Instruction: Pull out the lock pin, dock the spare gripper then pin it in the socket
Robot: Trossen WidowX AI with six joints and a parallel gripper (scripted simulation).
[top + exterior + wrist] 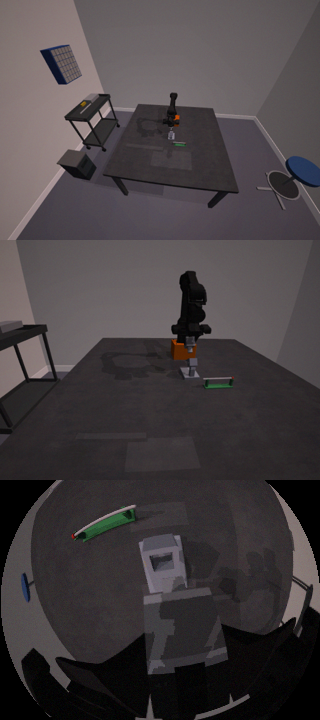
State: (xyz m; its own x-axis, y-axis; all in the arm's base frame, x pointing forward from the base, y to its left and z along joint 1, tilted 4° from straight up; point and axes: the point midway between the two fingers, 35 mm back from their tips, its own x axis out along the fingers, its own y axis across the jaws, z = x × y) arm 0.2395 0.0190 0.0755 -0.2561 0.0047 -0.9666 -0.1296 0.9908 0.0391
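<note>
The grey mount lies 5 cm ahead of my gripper tip, 2 cm to the left of it and 11 cm below it. From my gripper tip the other things lie so: spare gripper (1 cm above); green cradle (14 cm ahead, 14 cm to the left, 13 cm below).
</note>
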